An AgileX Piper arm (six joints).
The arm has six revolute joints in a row. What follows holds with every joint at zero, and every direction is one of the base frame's.
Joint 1 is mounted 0.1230 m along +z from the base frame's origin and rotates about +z.
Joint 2 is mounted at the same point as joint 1 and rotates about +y.
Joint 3 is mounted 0.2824 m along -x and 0.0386 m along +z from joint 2 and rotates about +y.
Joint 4 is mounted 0.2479 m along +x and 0.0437 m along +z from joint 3 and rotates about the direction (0.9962, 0, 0.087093).
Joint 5 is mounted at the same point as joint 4 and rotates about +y.
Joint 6 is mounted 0.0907 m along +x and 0.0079 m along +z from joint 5 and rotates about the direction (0.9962, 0, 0.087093).
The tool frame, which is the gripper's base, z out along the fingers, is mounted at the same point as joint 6; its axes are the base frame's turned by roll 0.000, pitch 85.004 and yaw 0.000 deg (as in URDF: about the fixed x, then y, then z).
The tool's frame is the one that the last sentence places.
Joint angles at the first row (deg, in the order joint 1, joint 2, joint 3, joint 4, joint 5, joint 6):
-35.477, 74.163, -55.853, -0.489, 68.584, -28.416
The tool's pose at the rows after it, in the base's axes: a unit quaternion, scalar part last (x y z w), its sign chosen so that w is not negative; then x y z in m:
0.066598, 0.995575, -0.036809, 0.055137, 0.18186, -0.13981, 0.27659
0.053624, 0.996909, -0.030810, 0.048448, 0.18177, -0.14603, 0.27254
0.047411, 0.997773, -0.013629, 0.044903, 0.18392, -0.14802, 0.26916
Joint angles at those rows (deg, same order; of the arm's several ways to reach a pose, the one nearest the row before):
-37.552, 75.925, -56.906, 0.000, 68.374, -29.898
-38.930, 77.167, -57.119, 0.419, 68.376, -32.904
-39.534, 78.372, -57.479, 1.961, 69.056, -34.713

